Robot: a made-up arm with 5 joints.
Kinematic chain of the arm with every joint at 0, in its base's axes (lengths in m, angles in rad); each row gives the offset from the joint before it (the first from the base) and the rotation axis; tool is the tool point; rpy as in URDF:
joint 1: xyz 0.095 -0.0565 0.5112 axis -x
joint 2: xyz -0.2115 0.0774 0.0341 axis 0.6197 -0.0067 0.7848
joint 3: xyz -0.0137 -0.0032 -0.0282 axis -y
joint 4: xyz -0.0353 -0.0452 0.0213 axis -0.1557 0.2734 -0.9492
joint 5: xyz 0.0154 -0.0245 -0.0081 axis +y
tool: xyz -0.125 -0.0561 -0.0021 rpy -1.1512 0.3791 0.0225
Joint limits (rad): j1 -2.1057..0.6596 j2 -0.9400..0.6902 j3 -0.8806..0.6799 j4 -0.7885..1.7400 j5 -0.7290..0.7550
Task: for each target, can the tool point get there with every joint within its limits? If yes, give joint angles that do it. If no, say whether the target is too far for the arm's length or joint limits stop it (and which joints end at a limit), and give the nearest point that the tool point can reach.
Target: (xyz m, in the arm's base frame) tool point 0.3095 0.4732 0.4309
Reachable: no: too far | nearest point -0.0622 0.1279 0.5012 | short by 0.512 m
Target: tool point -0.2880 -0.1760 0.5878
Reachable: yes | joints -1.6167 -0.5401 -0.1993 0.3339 0.3285
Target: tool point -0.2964 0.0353 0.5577
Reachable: yes | joints 0.3839 -0.2573 -0.3765 0.6748 -0.2932
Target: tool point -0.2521 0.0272 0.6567
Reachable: yes | joints -1.2837 -0.7380 0.0691 1.4014 -0.5902
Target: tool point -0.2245 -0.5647 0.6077
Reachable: no: too far | nearest point -0.1844 -0.2778 0.5627 | short by 0.293 m
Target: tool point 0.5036 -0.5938 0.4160
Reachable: no: too far | nearest point -0.0474 -0.2220 0.5462 | short by 0.677 m
